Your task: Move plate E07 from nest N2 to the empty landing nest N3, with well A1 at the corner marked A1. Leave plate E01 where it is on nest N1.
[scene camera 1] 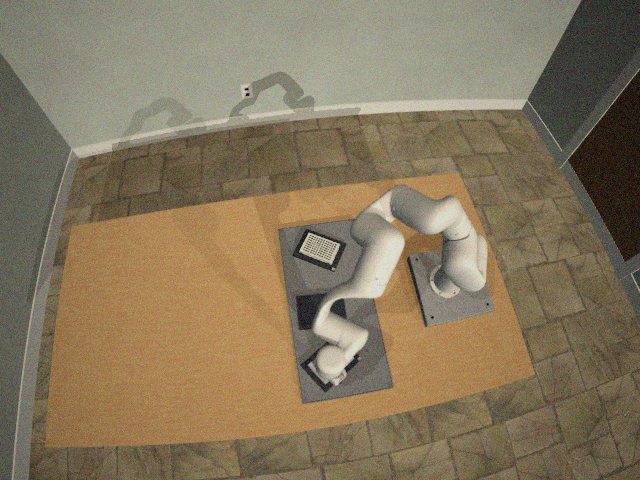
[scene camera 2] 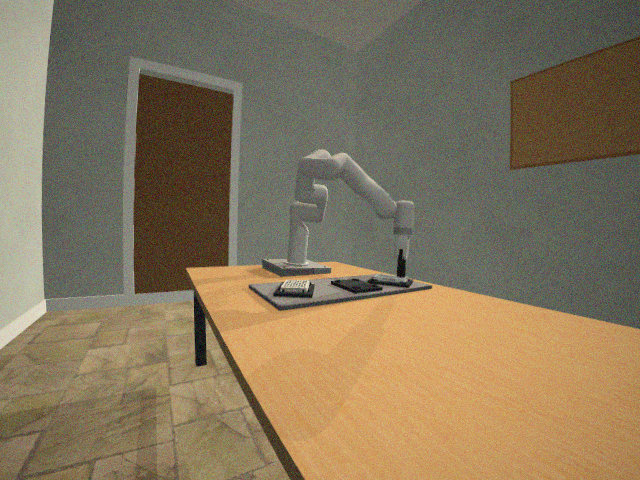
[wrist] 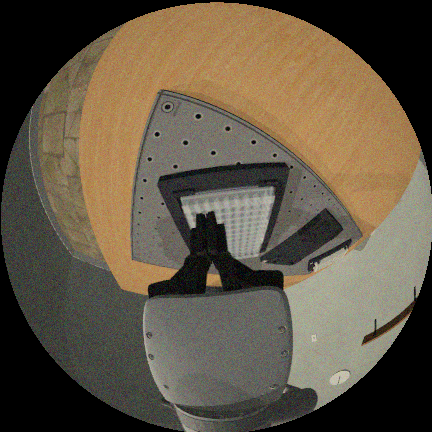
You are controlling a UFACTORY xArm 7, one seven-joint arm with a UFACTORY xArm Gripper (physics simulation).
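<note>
A clear plate [scene camera 2: 388,280] [wrist: 247,217] sits in a black nest [scene camera 1: 312,377] [scene camera 2: 408,285] [wrist: 225,172] at one end of the grey board; the arm covers most of it in scene camera 1. My gripper [scene camera 2: 401,274] [wrist: 207,221] is shut and empty, its fingertips together over the clear plate, towards one side of it. I cannot tell whether they touch it. The middle nest [scene camera 1: 305,312] [scene camera 2: 356,285] [wrist: 307,237] is empty. A white plate [scene camera 1: 319,248] [scene camera 2: 295,285] [wrist: 332,257] sits in the nest at the other end. Plate and nest labels and the A1 marks are not readable.
The grey board [scene camera 1: 361,382] [scene camera 2: 320,299] [wrist: 185,150] carries the three nests and lies on the wooden table [scene camera 1: 170,330] [scene camera 2: 439,382] [wrist: 240,55]. The arm's grey base plate [scene camera 1: 460,311] [scene camera 2: 279,267] stands beside the board. The arm reaches over the board near the middle nest.
</note>
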